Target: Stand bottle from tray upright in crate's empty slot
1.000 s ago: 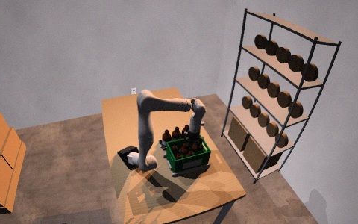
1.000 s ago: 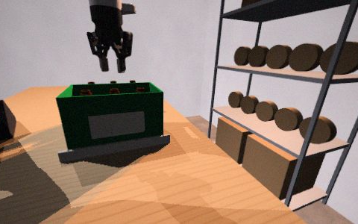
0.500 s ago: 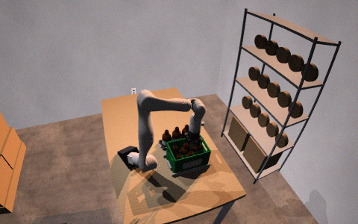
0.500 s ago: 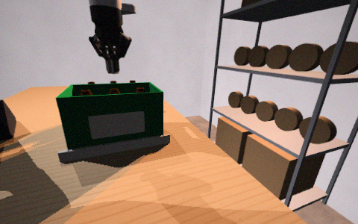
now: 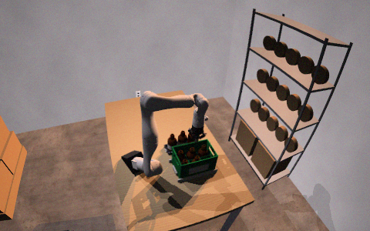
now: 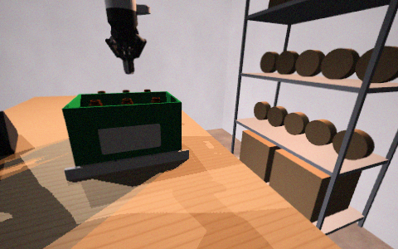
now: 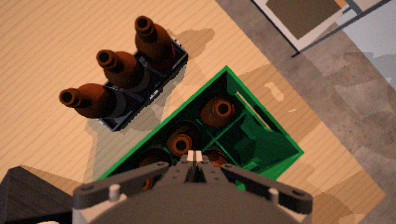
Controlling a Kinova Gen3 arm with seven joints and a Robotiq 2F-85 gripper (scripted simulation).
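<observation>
Now: the brown bottle 210 mm to the left of my hand, 170 mm below it and 20 mm ahead of it. Round my hand: green crate (180 mm below, 30 mm to the right, 20 mm behind); dark tray (250 mm below, 200 mm to the left, 20 mm ahead).
</observation>
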